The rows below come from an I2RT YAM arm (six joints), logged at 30 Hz.
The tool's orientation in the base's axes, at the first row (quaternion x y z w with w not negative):
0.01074, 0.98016, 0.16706, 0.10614
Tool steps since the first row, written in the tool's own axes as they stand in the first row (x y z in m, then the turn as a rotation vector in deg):
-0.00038, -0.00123, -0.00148, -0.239, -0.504, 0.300
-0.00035, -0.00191, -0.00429, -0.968, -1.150, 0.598
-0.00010, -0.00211, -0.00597, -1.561, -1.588, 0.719
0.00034, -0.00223, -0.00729, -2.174, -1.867, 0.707
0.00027, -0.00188, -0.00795, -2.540, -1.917, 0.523
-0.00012, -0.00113, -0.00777, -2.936, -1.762, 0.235
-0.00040, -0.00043, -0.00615, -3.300, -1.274, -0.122
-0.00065, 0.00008, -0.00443, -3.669, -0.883, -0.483
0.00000, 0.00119, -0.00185, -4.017, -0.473, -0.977
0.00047, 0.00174, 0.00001, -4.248, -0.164, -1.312
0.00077, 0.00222, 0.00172, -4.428, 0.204, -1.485
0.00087, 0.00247, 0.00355, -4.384, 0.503, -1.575
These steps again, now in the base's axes. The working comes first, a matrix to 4 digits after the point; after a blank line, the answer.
The tool's axes in the first row as the columns of a matrix, in the base's axes (used below as rounded here):
-0.9772, -0.0144, 0.2117
0.0565, 0.9440, 0.3252
-0.2045, 0.3298, -0.9217

0.00008, -0.00166, 0.00104, 0.304, -0.392, -0.394
-0.00054, -0.00322, 0.00340, 1.089, -0.946, -0.732
-0.00114, -0.00394, 0.00483, 1.700, -1.353, -0.867
-0.00184, -0.00446, 0.00591, 2.301, -1.655, -0.823
-0.00192, -0.00434, 0.00665, 2.620, -1.783, -0.595
-0.00151, -0.00360, 0.00681, 2.944, -1.753, -0.197
-0.00090, -0.00243, 0.00561, 3.217, -1.429, 0.367
-0.00030, -0.00140, 0.00424, 3.496, -1.198, 0.904
-0.00041, 0.00052, 0.00210, 3.725, -0.991, 1.566
-0.00048, 0.00167, 0.00047, 3.876, -0.821, 2.024
-0.00042, 0.00270, -0.00101, 4.010, -0.541, 2.342
-0.00013, 0.00354, -0.00264, 3.943, -0.285, 2.514

